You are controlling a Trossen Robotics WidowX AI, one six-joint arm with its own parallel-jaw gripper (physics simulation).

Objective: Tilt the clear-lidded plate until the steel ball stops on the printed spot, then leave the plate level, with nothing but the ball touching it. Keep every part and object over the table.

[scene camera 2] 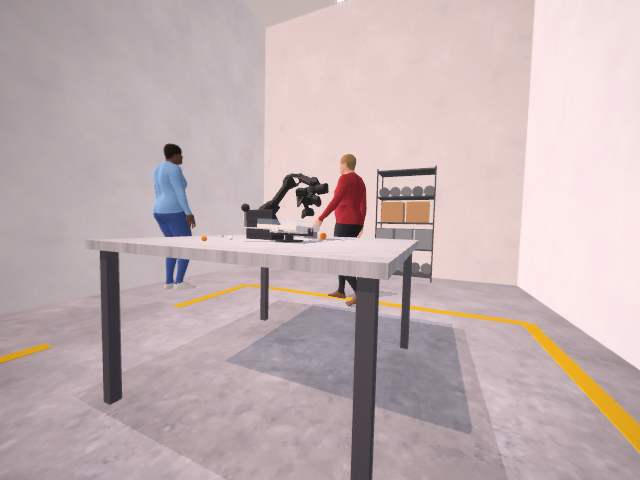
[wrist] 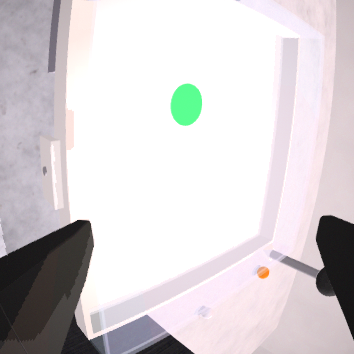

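The clear-lidded plate [scene camera 2: 289, 226] [wrist: 285, 130] stands on its dark base on the table. Its white floor fills much of the wrist view and carries a green printed spot [wrist: 186, 104], which shows bare. The steel ball cannot be made out in either view; the plate's far end is cut off at the top of the wrist view. A grey rod [wrist: 295, 264] with a black knob [wrist: 326, 282] sticks out from the plate's near right corner, beside the right finger. My gripper [scene camera 2: 308, 212] [wrist: 207, 232] is open and empty, above the plate and apart from it.
On the table [scene camera 2: 232, 250], one orange ball [scene camera 2: 204, 238] lies left of the plate and another orange ball [scene camera 2: 323, 236] lies at its right end. A small white ball [scene camera 2: 230, 238] lies left of the plate. Two people [scene camera 2: 172, 191] [scene camera 2: 350, 198] stand beyond the table.
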